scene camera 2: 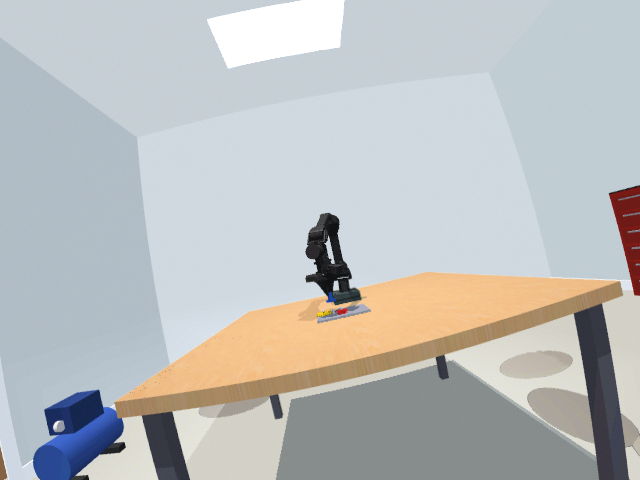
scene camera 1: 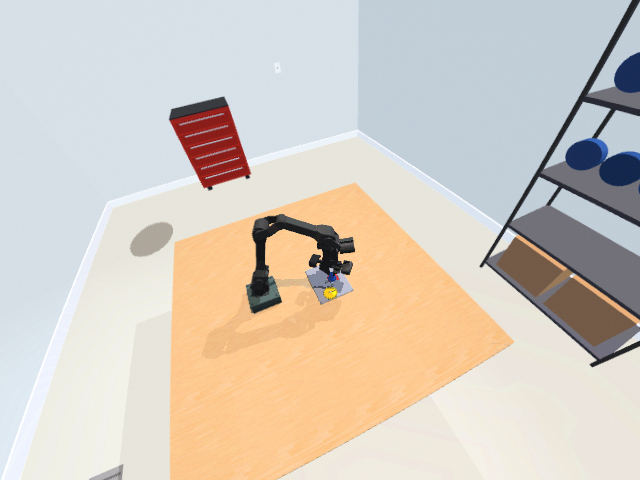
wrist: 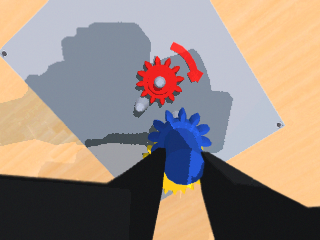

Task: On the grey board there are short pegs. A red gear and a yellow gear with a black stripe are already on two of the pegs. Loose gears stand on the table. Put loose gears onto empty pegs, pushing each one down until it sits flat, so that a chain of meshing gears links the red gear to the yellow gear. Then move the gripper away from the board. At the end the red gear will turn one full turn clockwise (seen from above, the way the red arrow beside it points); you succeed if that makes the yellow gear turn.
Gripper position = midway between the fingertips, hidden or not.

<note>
My gripper [scene camera 2: 329, 295] carries a blue gear [wrist: 184, 165]. Further things: a red gear [wrist: 168, 74].
My gripper shows as well in the wrist view [wrist: 181, 157].
</note>
